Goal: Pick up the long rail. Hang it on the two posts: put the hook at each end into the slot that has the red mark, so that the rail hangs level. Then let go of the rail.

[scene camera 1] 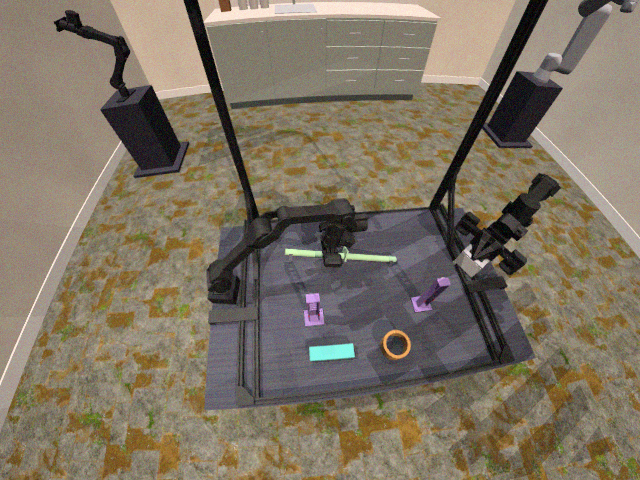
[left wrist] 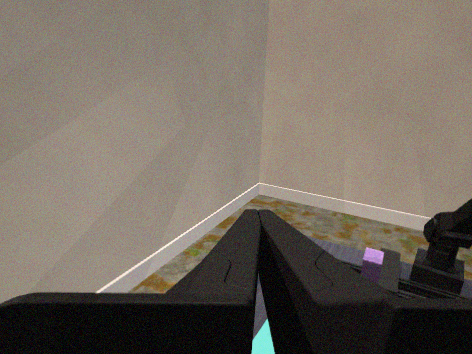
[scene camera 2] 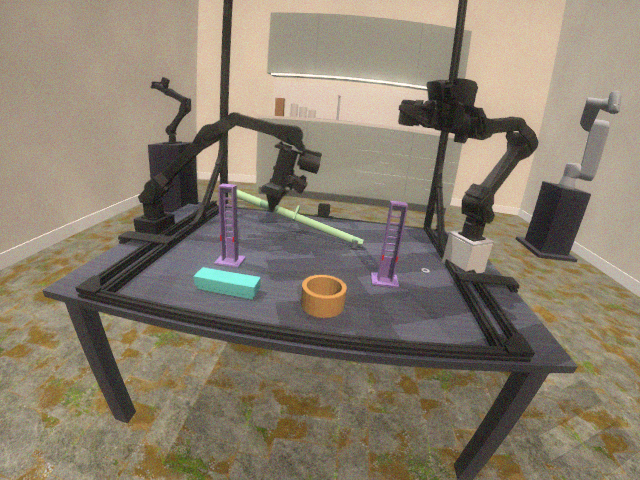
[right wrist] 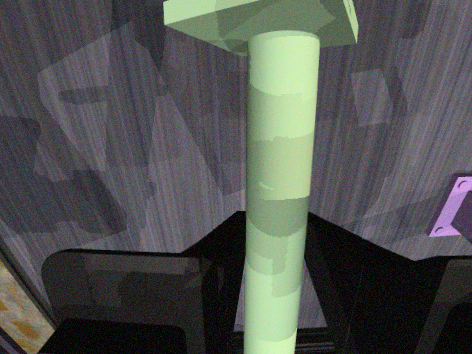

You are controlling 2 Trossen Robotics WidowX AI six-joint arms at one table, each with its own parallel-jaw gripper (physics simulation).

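Places are measured from the left arm's base along level axes (x ahead, y left, z up), in centimetres.
Pixels of known places: left gripper, fingertip midpoint: (scene camera 1: 473, 258) (left wrist: 256, 221) (scene camera 2: 399, 107); right gripper, fingertip midpoint: (scene camera 1: 325, 256) (scene camera 2: 272, 211) (right wrist: 272, 220); left arm's base, link origin: (scene camera 1: 479, 252) (scene camera 2: 471, 236); right arm's base, link origin: (scene camera 1: 222, 286) (left wrist: 439, 262) (scene camera 2: 153, 216).
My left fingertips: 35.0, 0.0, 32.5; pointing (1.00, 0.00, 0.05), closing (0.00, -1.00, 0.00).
For each thing: its top centre in the pictures, then the offset to it from my left fingertips, as dx, dy, dz. "spot": a spot on its surface instead.
- hook, surface spot: (scene camera 2: 356, 244) spot: -6.9, -20.9, -41.4
- square tab, surface spot: (right wrist: 225, 30) spot: +8.8, -34.8, -34.1
- left purple post, top centre: (left wrist: 373, 255) (scene camera 2: 227, 185) (scene camera 1: 312, 298) +32.3, -21.9, -21.7
- right purple post, top centre: (scene camera 2: 399, 202) (scene camera 1: 444, 281) -4.6, -1.1, -21.7
- teal block, top centre: (left wrist: 273, 331) (scene camera 2: 226, 276) (scene camera 1: 331, 352) +34.9, -7.7, -39.6
- orange ring-shaped bowl, top centre: (scene camera 2: 324, 285) (scene camera 1: 397, 343) +15.6, +3.8, -38.1
- small white ring, top centre: (scene camera 2: 425, 270) -20.3, -2.1, -42.9
The long light-green rail (scene camera 1: 369, 257) (scene camera 2: 325, 228) (right wrist: 280, 165) is in the air behind the posts, tilted in scene camera 2 with its left end higher. A hook (scene camera 2: 356, 244) hangs under its right end. My right gripper (scene camera 1: 332, 259) (scene camera 2: 272, 205) is shut on the rail near its middle, beside a square tab (right wrist: 225, 30). The left purple post (scene camera 1: 312, 298) (scene camera 2: 222, 222) and right purple post (scene camera 1: 436, 290) (scene camera 2: 398, 205) stand upright, with red marks low on both. My left gripper (left wrist: 256, 221) is shut, empty and away from the rail, raised at the right.
A teal block (scene camera 1: 331, 352) (scene camera 2: 226, 283) lies in front of the left post. An orange ring-shaped bowl (scene camera 1: 385, 351) (scene camera 2: 323, 305) stands front right of centre. Black frame rails edge the table. A small white ring (scene camera 2: 425, 270) lies right of the right post.
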